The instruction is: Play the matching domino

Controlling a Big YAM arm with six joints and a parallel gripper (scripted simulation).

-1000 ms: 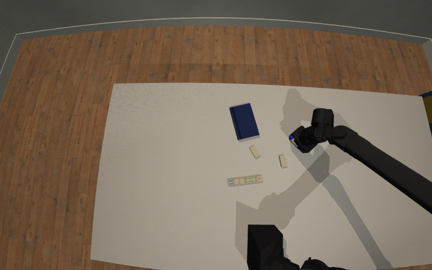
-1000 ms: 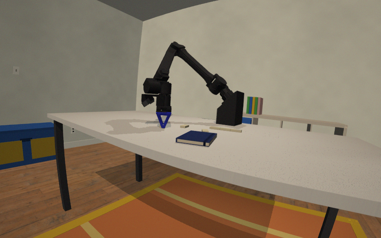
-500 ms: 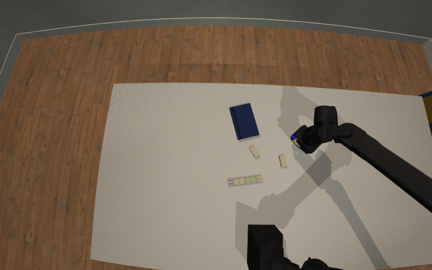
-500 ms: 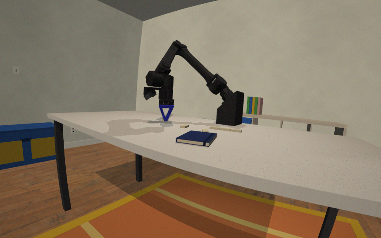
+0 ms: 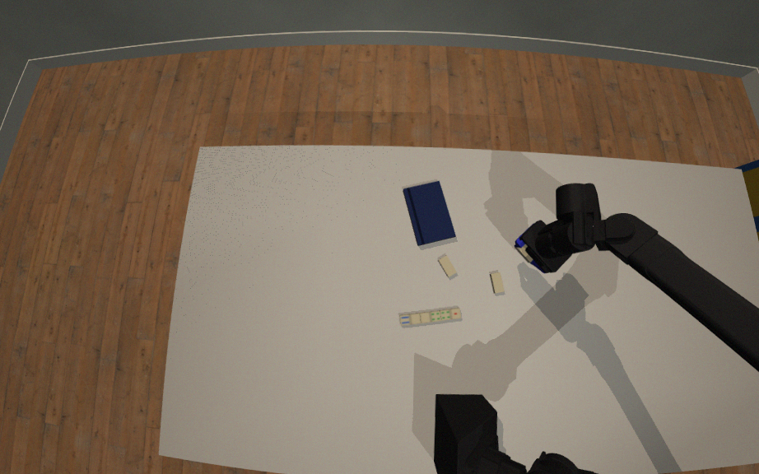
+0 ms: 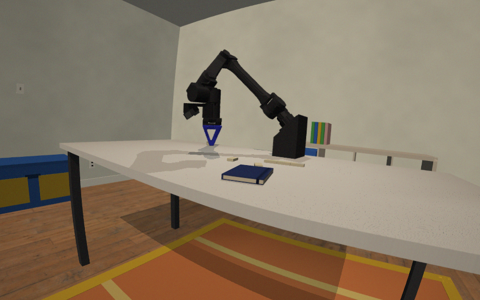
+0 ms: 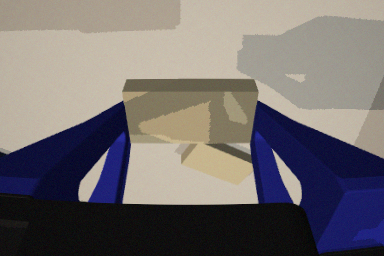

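Right now my hand is 14 cm short of the dark blue book, 22 cm to the right of it and 6 cm above it. Also, from my hand: domino (right at my hand).
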